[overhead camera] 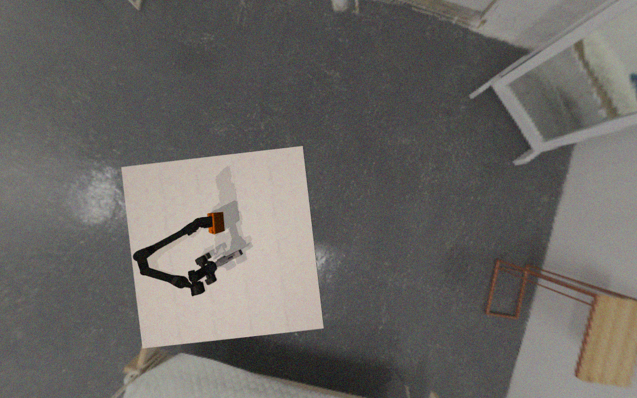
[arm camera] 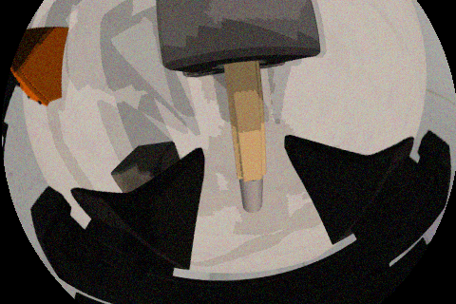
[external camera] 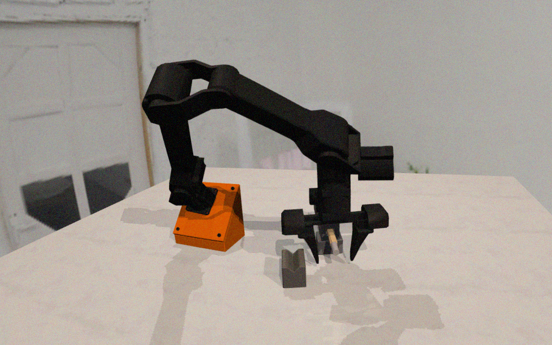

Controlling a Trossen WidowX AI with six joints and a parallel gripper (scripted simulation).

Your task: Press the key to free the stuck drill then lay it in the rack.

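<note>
Now: gripper tip 2 cm past the drill, 3 cm to the right of it and 4 cm below it. The rest, counted from my gripper tip: grey v-notched rack: 6 cm behind, 6 cm to the right, 1 cm above; then dark key: 7 cm behind, 15 cm to the left, 4 cm above; then grey housing block: 6 cm behind, 13 cm to the left, 3 cm above.
</note>
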